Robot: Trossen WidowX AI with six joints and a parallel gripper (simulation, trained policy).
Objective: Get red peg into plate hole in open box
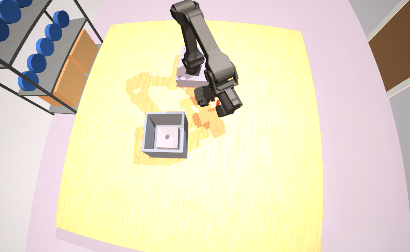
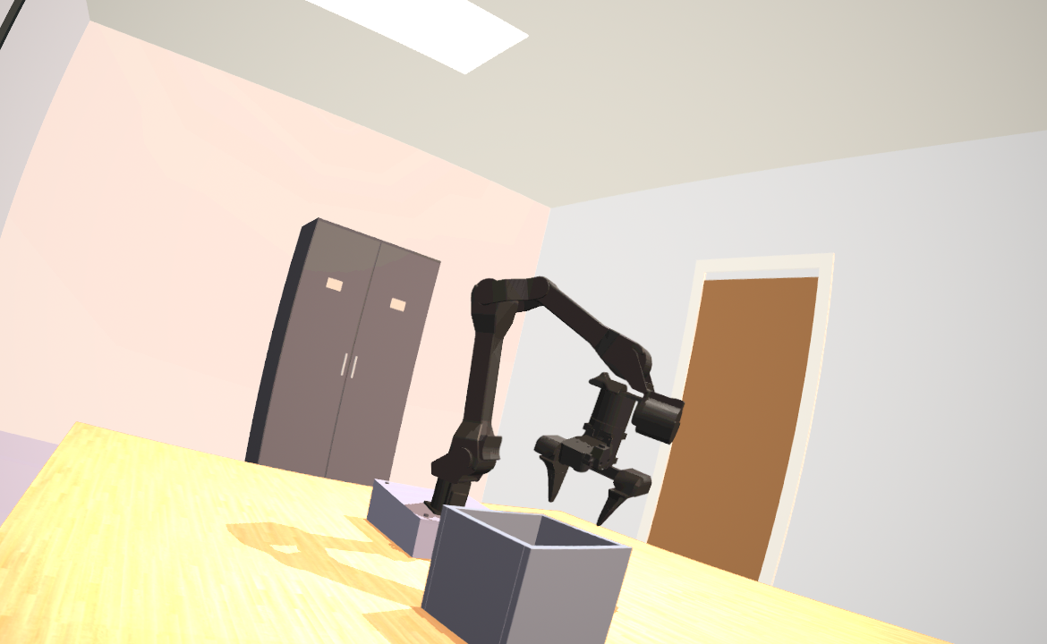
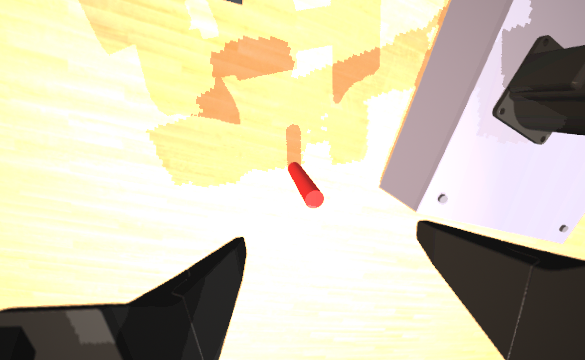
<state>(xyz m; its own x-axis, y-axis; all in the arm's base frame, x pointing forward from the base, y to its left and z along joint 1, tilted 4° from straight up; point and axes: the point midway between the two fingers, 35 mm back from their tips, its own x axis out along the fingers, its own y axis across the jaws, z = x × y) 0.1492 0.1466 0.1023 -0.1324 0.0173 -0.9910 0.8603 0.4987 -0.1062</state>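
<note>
The red peg is 9 cm below my gripper tip. Round my gripper tip: pale plate 19 cm ahead, 17 cm to the right, 8 cm below.
</note>
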